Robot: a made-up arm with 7 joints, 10 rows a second.
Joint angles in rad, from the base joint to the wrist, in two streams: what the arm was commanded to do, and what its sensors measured. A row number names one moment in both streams.
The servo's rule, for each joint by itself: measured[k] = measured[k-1] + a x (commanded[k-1-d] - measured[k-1]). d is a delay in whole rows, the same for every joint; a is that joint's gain. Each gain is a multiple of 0.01, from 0.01 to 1. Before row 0 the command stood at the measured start. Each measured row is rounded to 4 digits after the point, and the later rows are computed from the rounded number. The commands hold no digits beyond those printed.
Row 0, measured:
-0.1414 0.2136 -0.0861 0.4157 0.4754 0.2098 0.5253
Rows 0 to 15, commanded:
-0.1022 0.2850 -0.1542 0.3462 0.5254 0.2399 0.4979
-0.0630 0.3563 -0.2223 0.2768 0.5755 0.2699 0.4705
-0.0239 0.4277 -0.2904 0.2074 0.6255 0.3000 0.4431
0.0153 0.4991 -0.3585 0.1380 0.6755 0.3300 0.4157
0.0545 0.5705 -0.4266 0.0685 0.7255 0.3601 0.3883
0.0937 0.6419 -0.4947 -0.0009 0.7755 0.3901 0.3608
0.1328 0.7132 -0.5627 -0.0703 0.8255 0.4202 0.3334
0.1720 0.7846 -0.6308 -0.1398 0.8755 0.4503 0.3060
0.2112 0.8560 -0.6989 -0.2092 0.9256 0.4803 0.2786
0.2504 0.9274 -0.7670 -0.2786 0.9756 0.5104 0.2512
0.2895 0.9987 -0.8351 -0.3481 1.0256 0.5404 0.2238
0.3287 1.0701 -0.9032 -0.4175 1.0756 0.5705 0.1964
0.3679 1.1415 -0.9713 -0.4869 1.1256 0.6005 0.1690
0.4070 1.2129 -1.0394 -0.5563 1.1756 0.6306 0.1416
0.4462 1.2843 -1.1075 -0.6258 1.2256 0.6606 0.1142
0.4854 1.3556 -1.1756 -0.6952 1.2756 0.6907 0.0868
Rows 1 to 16, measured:
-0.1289 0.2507 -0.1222 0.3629 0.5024 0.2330 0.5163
-0.1078 0.3056 -0.1753 0.2975 0.5419 0.2614 0.5012
-0.0810 0.3691 -0.2363 0.2290 0.5870 0.2911 0.4820
-0.0502 0.4367 -0.3011 0.1598 0.6348 0.3211 0.4601
-0.0167 0.5063 -0.3676 0.0904 0.6838 0.3511 0.4364
0.0186 0.5768 -0.4350 0.0210 0.7333 0.3811 0.4115
0.0551 0.6477 -0.5027 -0.0484 0.7831 0.4112 0.3857
0.0925 0.7189 -0.5706 -0.1179 0.8330 0.4413 0.3594
0.1305 0.7902 -0.6386 -0.1873 0.8830 0.4713 0.3327
0.1689 0.8615 -0.7067 -0.2567 0.9330 0.5014 0.3058
0.2075 0.9328 -0.7748 -0.3262 0.9830 0.5314 0.2787
0.2463 1.0042 -0.8429 -0.3956 1.0330 0.5615 0.2515
0.2852 1.0756 -0.9110 -0.4650 1.0830 0.5915 0.2243
0.3242 1.1470 -0.9791 -0.5344 1.1330 0.6216 0.1970
0.3632 1.2184 -1.0472 -0.6039 1.1830 0.6516 0.1697
0.4023 1.2897 -1.1153 -0.6733 1.2330 0.6817 0.1423
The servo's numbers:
d 0
a 0.32 0.52 0.53 0.76 0.54 0.77 0.33

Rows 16 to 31, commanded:
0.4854 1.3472 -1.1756 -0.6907 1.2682 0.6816 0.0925
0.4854 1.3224 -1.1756 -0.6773 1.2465 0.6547 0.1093
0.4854 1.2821 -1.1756 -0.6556 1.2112 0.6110 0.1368
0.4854 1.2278 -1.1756 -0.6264 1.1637 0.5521 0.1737
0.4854 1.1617 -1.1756 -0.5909 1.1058 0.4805 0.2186
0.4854 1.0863 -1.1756 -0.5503 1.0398 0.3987 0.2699
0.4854 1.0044 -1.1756 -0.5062 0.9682 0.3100 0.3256
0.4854 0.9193 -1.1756 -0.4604 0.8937 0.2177 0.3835
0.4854 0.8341 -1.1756 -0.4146 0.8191 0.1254 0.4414
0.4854 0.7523 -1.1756 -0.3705 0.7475 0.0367 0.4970
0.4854 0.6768 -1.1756 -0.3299 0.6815 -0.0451 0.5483
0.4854 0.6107 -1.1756 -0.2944 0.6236 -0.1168 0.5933
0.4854 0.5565 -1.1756 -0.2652 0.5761 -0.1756 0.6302
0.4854 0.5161 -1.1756 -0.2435 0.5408 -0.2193 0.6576
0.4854 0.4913 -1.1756 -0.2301 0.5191 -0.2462 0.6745
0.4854 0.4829 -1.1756 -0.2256 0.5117 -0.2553 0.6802
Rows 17 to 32, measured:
0.4289 1.3196 -1.1473 -0.6865 1.2520 0.6816 0.1259
0.4470 1.3211 -1.1623 -0.6795 1.2490 0.6609 0.1204
0.4593 1.3008 -1.1693 -0.6613 1.2286 0.6225 0.1258
0.4677 1.2628 -1.1726 -0.6348 1.1936 0.5683 0.1416
0.4734 1.2102 -1.1742 -0.6014 1.1462 0.5007 0.1670
0.4772 1.1458 -1.1749 -0.5626 1.0887 0.4222 0.2010
0.4798 1.0723 -1.1753 -0.5197 1.0236 0.3358 0.2421
0.4816 0.9927 -1.1755 -0.4746 0.9535 0.2449 0.2888
0.4828 0.9102 -1.1756 -0.4290 0.8809 0.1529 0.3392
0.4836 0.8281 -1.1756 -0.3845 0.8089 0.0634 0.3913
0.4842 0.7494 -1.1756 -0.3430 0.7401 -0.0201 0.4431
0.4846 0.6773 -1.1756 -0.3061 0.6772 -0.0946 0.4927
0.4849 0.6145 -1.1756 -0.2750 0.6226 -0.1570 0.5381
0.4851 0.5633 -1.1756 -0.2511 0.5784 -0.2050 0.5775
0.4852 0.5259 -1.1756 -0.2351 0.5464 -0.2367 0.6095
0.4853 0.5035 -1.1756 -0.2279 0.5277 -0.2510 0.6328

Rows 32 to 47, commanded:
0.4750 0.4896 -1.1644 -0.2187 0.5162 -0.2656 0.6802
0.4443 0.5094 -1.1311 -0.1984 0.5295 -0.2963 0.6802
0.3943 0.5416 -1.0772 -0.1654 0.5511 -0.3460 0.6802
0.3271 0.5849 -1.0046 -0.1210 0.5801 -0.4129 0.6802
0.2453 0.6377 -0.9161 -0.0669 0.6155 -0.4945 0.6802
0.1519 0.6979 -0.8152 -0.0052 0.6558 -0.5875 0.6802
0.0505 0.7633 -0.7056 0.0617 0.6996 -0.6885 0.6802
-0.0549 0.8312 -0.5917 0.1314 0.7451 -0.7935 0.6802
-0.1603 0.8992 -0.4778 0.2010 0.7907 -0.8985 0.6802
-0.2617 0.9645 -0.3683 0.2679 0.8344 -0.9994 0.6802
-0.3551 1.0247 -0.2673 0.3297 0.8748 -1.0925 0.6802
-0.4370 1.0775 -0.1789 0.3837 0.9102 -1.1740 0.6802
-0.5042 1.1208 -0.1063 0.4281 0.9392 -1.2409 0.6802
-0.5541 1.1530 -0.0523 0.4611 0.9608 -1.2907 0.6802
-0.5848 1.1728 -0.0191 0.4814 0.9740 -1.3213 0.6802
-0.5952 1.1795 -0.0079 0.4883 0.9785 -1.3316 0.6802
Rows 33 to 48, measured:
0.4820 0.4963 -1.1697 -0.2209 0.5215 -0.2622 0.6484
0.4699 0.5031 -1.1492 -0.2038 0.5258 -0.2885 0.6589
0.4457 0.5231 -1.1110 -0.1746 0.5395 -0.3328 0.6659
0.4077 0.5552 -1.0546 -0.1339 0.5614 -0.3945 0.6706
0.3557 0.5981 -0.9812 -0.0830 0.5906 -0.4715 0.6738
0.2905 0.6500 -0.8932 -0.0239 0.6258 -0.5608 0.6759
0.2137 0.7089 -0.7938 0.0412 0.6657 -0.6591 0.6773
0.1277 0.7725 -0.6867 0.1098 0.7086 -0.7626 0.6783
0.0355 0.8384 -0.5760 0.1791 0.7529 -0.8672 0.6789
-0.0596 0.9040 -0.4659 0.2466 0.7969 -0.9690 0.6793
-0.1542 0.9668 -0.3606 0.3098 0.8390 -1.0641 0.6796
-0.2447 1.0244 -0.2643 0.3660 0.8774 -1.1487 0.6798
-0.3277 1.0745 -0.1806 0.4132 0.9108 -1.2197 0.6799
-0.4001 1.1153 -0.1126 0.4496 0.9378 -1.2744 0.6800
-0.4592 1.1452 -0.0630 0.4738 0.9573 -1.3105 0.6801
-0.5027 1.1630 -0.0338 0.4848 0.9687 -1.3267 0.6801

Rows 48 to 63, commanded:
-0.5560 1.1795 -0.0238 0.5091 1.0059 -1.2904 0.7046
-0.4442 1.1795 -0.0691 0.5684 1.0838 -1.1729 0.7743
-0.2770 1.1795 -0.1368 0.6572 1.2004 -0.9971 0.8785
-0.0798 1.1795 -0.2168 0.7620 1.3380 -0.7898 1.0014
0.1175 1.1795 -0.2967 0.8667 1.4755 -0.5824 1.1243
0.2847 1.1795 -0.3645 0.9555 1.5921 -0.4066 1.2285
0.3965 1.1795 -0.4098 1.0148 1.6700 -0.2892 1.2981
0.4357 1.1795 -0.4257 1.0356 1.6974 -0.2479 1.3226
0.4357 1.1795 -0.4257 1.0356 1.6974 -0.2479 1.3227
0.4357 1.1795 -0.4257 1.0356 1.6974 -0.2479 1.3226
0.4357 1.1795 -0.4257 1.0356 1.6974 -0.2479 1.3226
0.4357 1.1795 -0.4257 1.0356 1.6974 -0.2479 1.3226
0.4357 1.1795 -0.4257 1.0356 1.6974 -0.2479 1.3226
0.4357 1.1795 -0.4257 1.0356 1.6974 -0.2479 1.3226
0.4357 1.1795 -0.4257 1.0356 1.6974 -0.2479 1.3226
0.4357 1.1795 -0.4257 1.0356 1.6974 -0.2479 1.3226
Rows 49 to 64, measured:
-0.5198 1.1716 -0.0285 0.5033 0.9888 -1.2987 0.6882
-0.4956 1.1757 -0.0500 0.5528 1.0401 -1.2018 0.7166
-0.4256 1.1777 -0.0960 0.6321 1.1267 -1.0442 0.7700
-0.3149 1.1786 -0.1600 0.7308 1.2408 -0.8483 0.8464
-0.1765 1.1791 -0.2325 0.8341 1.3675 -0.6436 0.9381
-0.0289 1.1793 -0.3025 0.9264 1.4888 -0.4611 1.0339
0.1072 1.1794 -0.3594 0.9936 1.5866 -0.3287 1.1211
0.2123 1.1795 -0.3945 1.0255 1.6464 -0.2665 1.1876
0.2838 1.1795 -0.4110 1.0332 1.6739 -0.2522 1.2322
0.3324 1.1795 -0.4188 1.0350 1.6866 -0.2489 1.2620
0.3655 1.1795 -0.4225 1.0355 1.6924 -0.2481 1.2820
0.3880 1.1795 -0.4242 1.0356 1.6951 -0.2479 1.2954
0.4033 1.1795 -0.4250 1.0356 1.6963 -0.2479 1.3044
0.4137 1.1795 -0.4254 1.0356 1.6969 -0.2479 1.3104
0.4207 1.1795 -0.4256 1.0356 1.6972 -0.2479 1.3144
0.4255 1.1795 -0.4257 1.0356 1.6973 -0.2479 1.3171

